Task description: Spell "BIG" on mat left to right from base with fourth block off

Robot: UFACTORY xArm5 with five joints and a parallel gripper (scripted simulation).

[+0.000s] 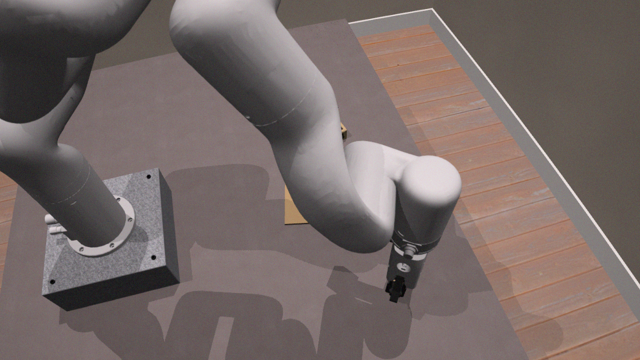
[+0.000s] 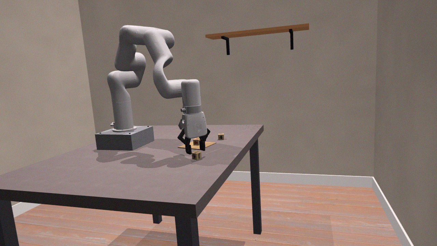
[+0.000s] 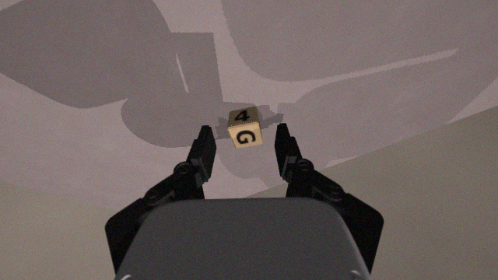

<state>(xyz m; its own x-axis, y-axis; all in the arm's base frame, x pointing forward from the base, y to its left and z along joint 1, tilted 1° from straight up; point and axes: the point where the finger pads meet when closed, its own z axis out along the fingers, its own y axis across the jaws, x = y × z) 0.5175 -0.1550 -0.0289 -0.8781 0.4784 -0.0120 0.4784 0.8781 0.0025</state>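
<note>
Now: hand 30 mm above the G block. The rest, counted from my hand: tan mat 110 mm behind, 210 mm to the left, 40 mm below; then B block 120 mm behind, 260 mm to the left, 30 mm below.
</note>
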